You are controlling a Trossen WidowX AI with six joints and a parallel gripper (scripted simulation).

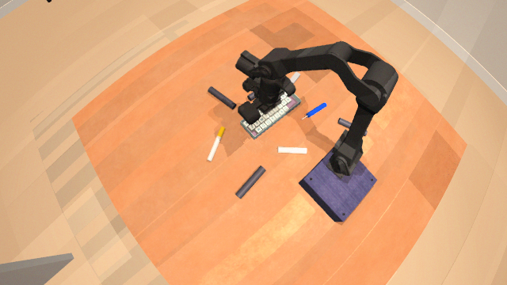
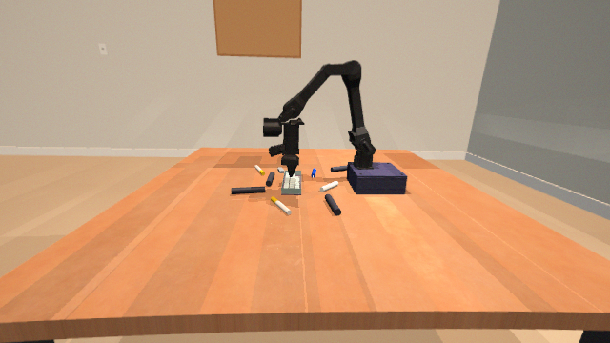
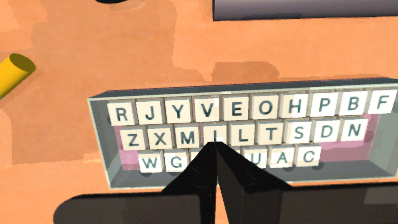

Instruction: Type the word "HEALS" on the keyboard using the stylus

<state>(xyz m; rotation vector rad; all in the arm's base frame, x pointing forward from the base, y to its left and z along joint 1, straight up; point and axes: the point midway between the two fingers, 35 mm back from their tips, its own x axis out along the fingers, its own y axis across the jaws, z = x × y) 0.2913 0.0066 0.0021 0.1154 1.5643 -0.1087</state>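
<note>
Now: the blue stylus 12 cm to the right of my gripper tip, 11 cm behind it and 3 cm below it. Also, from my gripper tip: white stick: 15 cm behind, 3 cm to the left, 3 cm below; small grey block: 21 cm to the right, 4 cm below, 2 cm ahead; grey stylus tip: 10 cm behind, 9 cm to the right, 3 cm below.
</note>
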